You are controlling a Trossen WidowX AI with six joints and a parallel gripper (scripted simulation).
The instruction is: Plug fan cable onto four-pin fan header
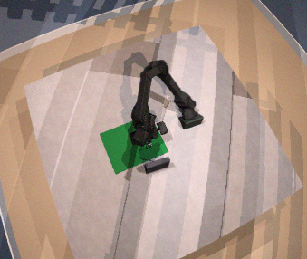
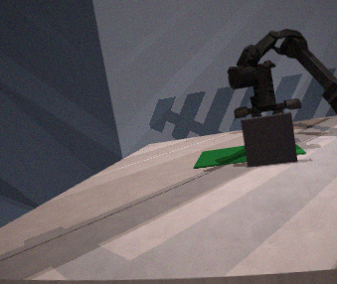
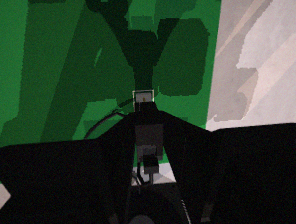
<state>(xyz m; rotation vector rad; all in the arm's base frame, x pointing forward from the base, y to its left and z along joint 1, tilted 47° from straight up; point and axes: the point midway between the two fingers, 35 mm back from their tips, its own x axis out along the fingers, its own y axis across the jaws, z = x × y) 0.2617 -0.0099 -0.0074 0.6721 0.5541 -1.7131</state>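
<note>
Right now my gripper tip is 4 cm above the four-pin header and 1 cm to the right of it. The rest, counted from my gripper tip: dark plug (1 cm to the left, 1 cm above); black fan (14 cm to the left, 3 cm ahead, 2 cm above); green board (7 cm ahead, 6 cm below, 3 cm to the right).
</note>
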